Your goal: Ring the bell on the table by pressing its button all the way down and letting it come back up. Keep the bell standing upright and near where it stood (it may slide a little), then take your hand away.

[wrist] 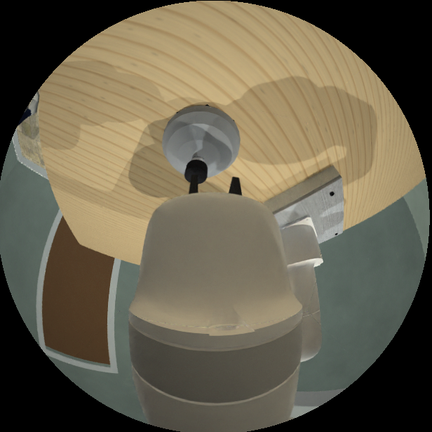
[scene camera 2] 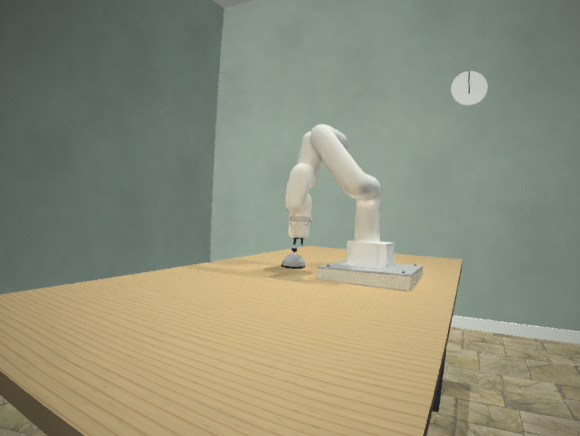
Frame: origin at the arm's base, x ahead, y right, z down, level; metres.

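Seen in the pictures: end effector, tool point: (scene camera 2: 298, 241); arm's base, origin of the base link: (scene camera 2: 365, 265).
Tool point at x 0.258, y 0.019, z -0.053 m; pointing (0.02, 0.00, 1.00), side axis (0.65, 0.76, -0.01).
Observation:
Offsets run from my tool point to a thing's middle. Level surfaces: height alone.
A silver dome bell {dx +0.008, dy -0.013, dz +0.057 m} (scene camera 2: 293, 261) (wrist: 202, 135) stands upright on the wooden table {dz +0.090 m} (scene camera 2: 225, 340) (wrist: 210, 55). Its black button {dx +0.008, dy -0.013, dz +0.029 m} (scene camera 2: 294, 249) (wrist: 196, 171) sticks up on a short stem above the dome. My gripper (scene camera 2: 298, 241) (wrist: 215, 186) is open, with two black fingers pointing down and a gap between them. It hangs just above the bell, and in the scene view a small gap shows between the fingertips and the button. In the wrist view the left finger lines up with the button, and the right finger is off to its side.
The robot's base plate (scene camera 2: 365, 277) (wrist: 325, 210) lies on the table to the right of the bell in the scene view. The table's right edge is beyond it. A white clock (scene camera 2: 469, 88) hangs on the green wall. A brown door (wrist: 77, 295) shows in the wrist view.

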